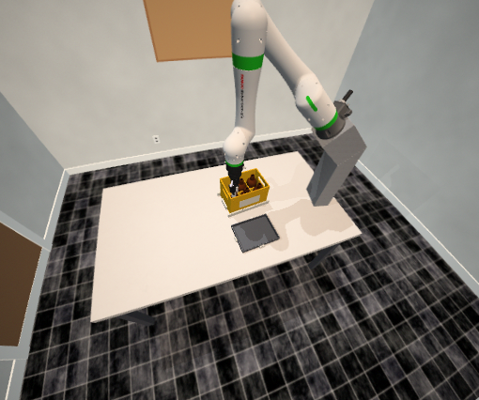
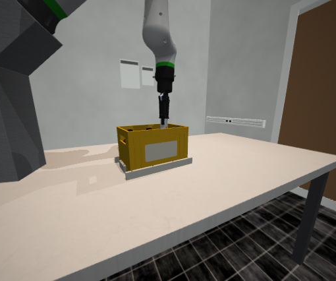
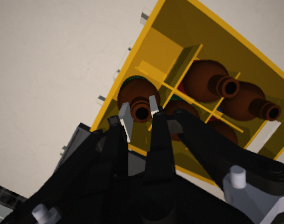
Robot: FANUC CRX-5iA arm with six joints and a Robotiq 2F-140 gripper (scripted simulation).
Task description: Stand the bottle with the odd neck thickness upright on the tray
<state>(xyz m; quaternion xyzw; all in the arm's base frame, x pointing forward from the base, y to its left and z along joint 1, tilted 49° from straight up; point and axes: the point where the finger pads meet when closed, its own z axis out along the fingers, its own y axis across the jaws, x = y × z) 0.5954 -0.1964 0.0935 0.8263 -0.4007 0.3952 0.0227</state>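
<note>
The brown bottle is 8 cm below my hand, 8 cm behind it and 2 cm to the left of it. Round my hand: crate: 10 cm behind, 9 cm below, 2 cm to the right; then dark grey tray: 23 cm to the left, 16 cm below, 2 cm ahead.
</note>
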